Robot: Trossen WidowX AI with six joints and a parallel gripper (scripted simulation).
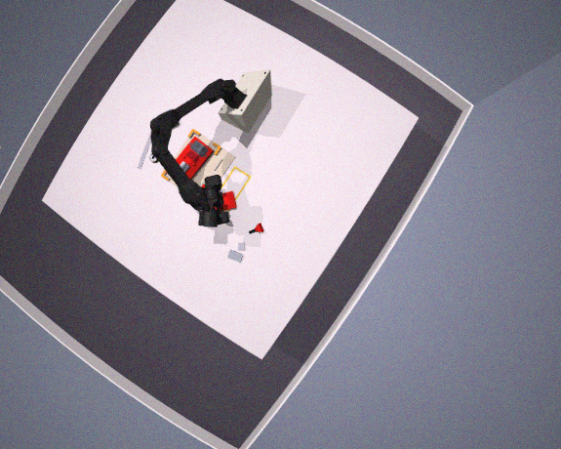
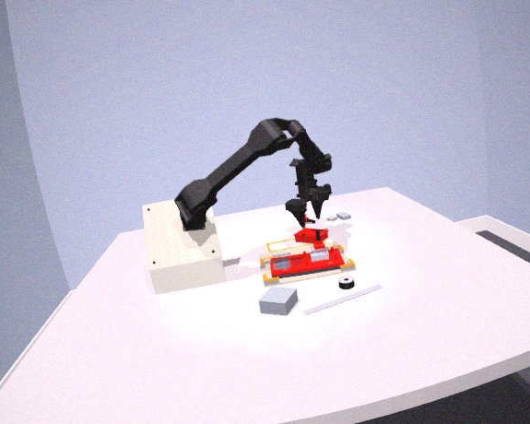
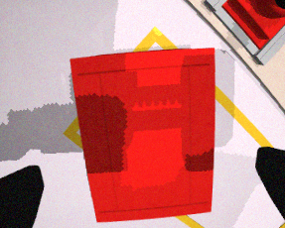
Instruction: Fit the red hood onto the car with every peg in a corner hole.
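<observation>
Now: the red hood 40 mm below my gripper tip. From my gripper tip the other things lie so: thin grey strip 440 mm to the right, 60 mm below, 20 mm behind; then black wheel 370 mm to the right, 50 mm below, 10 mm ahead.
</observation>
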